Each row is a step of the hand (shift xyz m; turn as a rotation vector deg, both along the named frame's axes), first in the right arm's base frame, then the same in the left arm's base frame.
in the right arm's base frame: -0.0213 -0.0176 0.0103 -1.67 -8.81 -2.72
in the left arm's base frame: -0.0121 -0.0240 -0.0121 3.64 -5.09 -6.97
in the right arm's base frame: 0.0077 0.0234 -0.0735 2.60 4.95 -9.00
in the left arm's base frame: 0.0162 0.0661 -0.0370 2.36 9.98 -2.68
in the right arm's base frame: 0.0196 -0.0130 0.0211 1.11 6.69 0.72
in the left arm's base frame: 0.0164 -0.0191 0.0190 -2.51 4.70 4.26
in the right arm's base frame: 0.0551 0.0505 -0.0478 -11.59 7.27 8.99
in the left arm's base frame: 0.0351 0.0793 0.0188 -15.68 -2.80 3.77
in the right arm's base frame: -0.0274 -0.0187 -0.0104 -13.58 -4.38 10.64
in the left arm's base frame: -0.0107 -0.0127 -0.0305 -12.19 -12.86 -1.61
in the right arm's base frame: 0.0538 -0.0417 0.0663 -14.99 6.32 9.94
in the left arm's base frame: 0.0456 -0.0624 0.0554 -18.31 -4.81 2.22
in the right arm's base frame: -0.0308 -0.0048 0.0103 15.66 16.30 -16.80
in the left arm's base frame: -0.0262 -0.0165 -0.0110 9.95 26.05 3.98
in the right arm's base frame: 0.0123 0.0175 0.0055 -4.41 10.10 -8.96
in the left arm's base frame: 0.0002 0.0119 0.0186 -5.94 12.31 -3.87
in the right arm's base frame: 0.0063 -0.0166 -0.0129 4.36 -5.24 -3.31
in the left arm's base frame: 0.0169 -0.0026 -0.0137 7.08 -0.84 -2.56
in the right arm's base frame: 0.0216 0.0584 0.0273 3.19 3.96 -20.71
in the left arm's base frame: -0.0181 0.0299 0.0583 6.69 16.90 -11.15
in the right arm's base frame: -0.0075 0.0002 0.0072 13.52 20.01 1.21
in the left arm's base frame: -0.0084 -0.0060 0.0013 1.21 16.75 17.39
